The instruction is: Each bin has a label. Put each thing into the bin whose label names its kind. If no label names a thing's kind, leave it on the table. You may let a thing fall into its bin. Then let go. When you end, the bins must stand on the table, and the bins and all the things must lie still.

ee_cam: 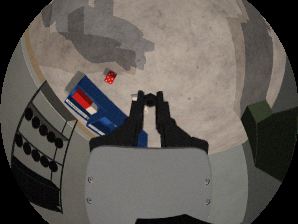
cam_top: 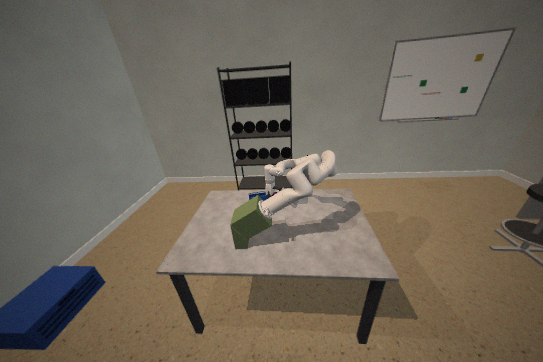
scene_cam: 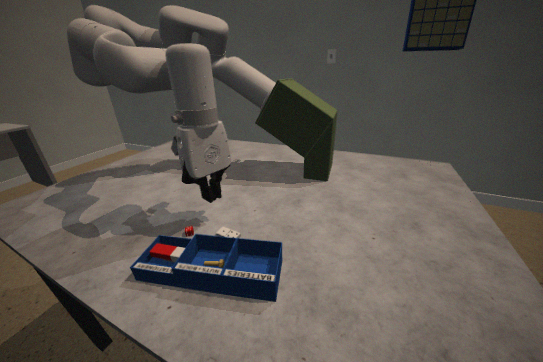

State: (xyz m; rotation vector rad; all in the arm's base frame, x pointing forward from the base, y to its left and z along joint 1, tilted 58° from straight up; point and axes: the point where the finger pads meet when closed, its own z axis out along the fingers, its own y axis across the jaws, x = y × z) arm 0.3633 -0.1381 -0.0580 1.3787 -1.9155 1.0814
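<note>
Right now my hand is 140 mm short of the blue bin, 80 mm to the right of it and 60 mm above it. Also, from my hand: white domino (80 mm below, 60 mm to the left, 40 mm ahead); then black nut (20 mm below); then red die (70 mm below, 70 mm ahead, 30 mm to the right).
</note>
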